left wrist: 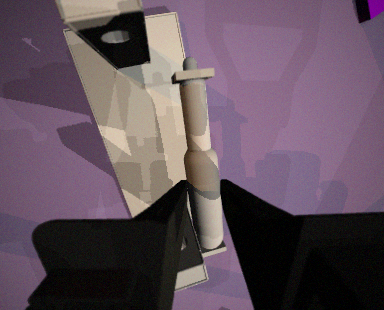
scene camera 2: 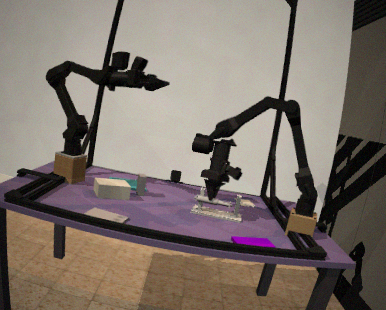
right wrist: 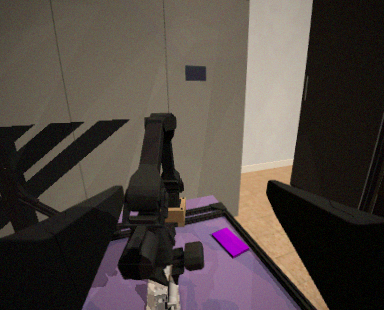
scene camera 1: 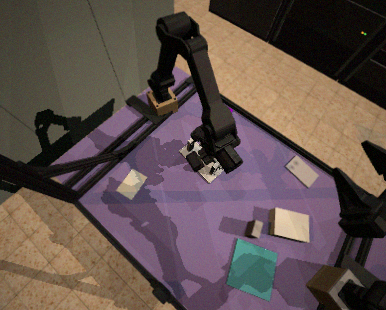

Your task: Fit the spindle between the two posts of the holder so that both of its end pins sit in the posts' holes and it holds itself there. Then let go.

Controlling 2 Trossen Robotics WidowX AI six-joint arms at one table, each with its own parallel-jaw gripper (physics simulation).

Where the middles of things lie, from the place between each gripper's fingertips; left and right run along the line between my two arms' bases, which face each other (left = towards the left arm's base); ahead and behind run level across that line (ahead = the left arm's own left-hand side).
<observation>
Right now the spindle point(left wrist: 200, 160) is 380 mm below my right hand, 240 mm to the left of it and 30 mm behind it.
I see the spindle 10 mm to the left of my left hand.
</observation>
